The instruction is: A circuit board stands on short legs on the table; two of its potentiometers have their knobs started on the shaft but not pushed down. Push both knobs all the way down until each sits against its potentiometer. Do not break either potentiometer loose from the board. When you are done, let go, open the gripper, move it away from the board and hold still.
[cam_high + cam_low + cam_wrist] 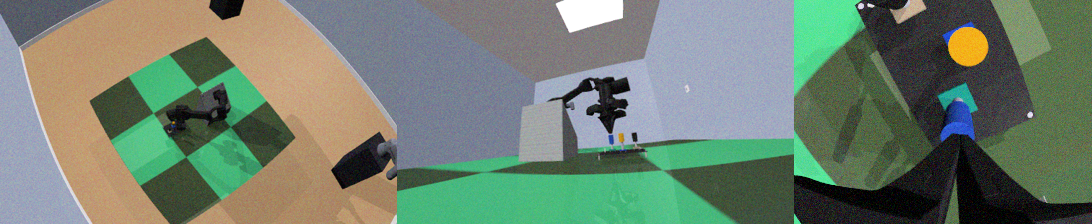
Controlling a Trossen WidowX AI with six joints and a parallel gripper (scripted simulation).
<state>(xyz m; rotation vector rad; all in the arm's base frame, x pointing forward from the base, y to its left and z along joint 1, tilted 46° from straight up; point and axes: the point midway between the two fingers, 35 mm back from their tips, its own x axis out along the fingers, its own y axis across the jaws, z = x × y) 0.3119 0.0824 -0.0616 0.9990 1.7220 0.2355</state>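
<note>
The blue knob lies 2 cm below my gripper tip. Also, from my gripper tip: black knob: 9 cm ahead, 2 cm below.
</note>
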